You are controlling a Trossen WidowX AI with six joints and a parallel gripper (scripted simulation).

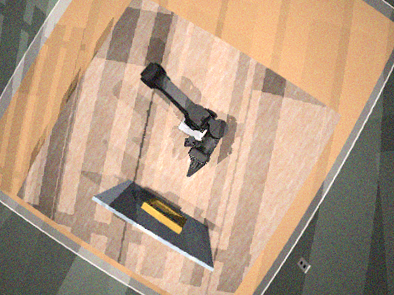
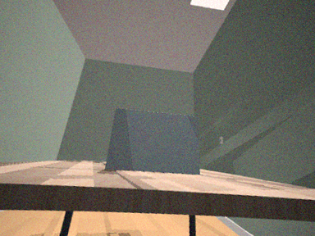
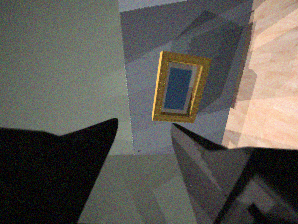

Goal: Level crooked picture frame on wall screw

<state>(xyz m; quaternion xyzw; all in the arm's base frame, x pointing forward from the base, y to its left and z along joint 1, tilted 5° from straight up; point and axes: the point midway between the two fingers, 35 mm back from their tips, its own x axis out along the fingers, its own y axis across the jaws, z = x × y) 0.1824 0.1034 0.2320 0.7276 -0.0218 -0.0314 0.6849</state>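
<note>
Now: gripper tip 21 cm short of the picture frame, 1 cm to the left of it and 9 cm above it. Round my gripper tip: grey wall panel 22 cm ahead, 2 cm to the right, 11 cm below.
</note>
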